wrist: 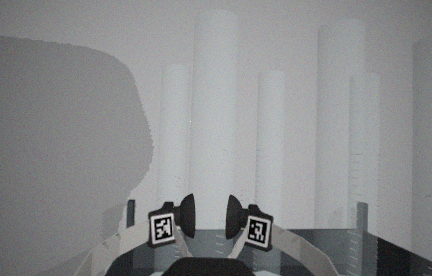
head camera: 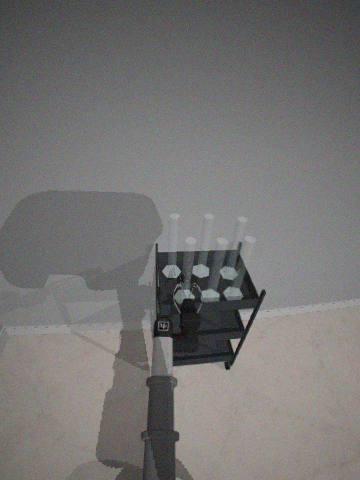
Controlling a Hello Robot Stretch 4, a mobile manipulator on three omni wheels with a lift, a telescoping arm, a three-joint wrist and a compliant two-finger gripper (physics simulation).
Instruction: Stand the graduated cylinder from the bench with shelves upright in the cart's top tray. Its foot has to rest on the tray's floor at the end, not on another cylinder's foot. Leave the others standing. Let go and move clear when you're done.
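Frame: origin at the robot's base, x ahead, y left, z up, level; metres.
Seen in the pictures: hand, tool point: (wrist: 210, 215) (head camera: 187, 277).
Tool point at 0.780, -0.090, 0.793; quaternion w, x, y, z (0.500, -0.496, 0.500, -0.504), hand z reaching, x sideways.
Offsets run from my tool point to a thing's top centre, as dx, dy, dz. "*": to the spot under its first point.
A pale, translucent graduated cylinder @(+0.023, +0.000, +0.177) (head camera: 190, 257) (wrist: 215, 100) stands upright between the fingertips of my gripper (head camera: 188, 281) (wrist: 210, 216), which is shut on it low on its tube. Its hexagonal foot shows behind the fingers in the head view, at the front left of the cart's top tray @(* -0.037, -0.267, -0.118) (head camera: 245, 303). The foot looks level with the neighbouring feet and appears to be at the tray's floor; the contact itself is hidden. Several other cylinders stand upright in the tray, among them a back left one @(+0.187, +0.058, +0.177) (head camera: 174, 240) (wrist: 175, 125) and a front middle one @(+0.027, -0.121, +0.177) (head camera: 217, 265) (wrist: 340, 125).
A back middle cylinder @(+0.196, -0.092, +0.177) (head camera: 206, 240) (wrist: 270, 130) and two at the right, back @(* +0.165, -0.231, +0.093) (head camera: 238, 237) and front @(* +0.022, -0.236, +0.085) (head camera: 246, 260), stand close by. The cart has corner posts (head camera: 157, 270) and lower shelves (head camera: 225, 328). The wall is behind it. The bench does not show.
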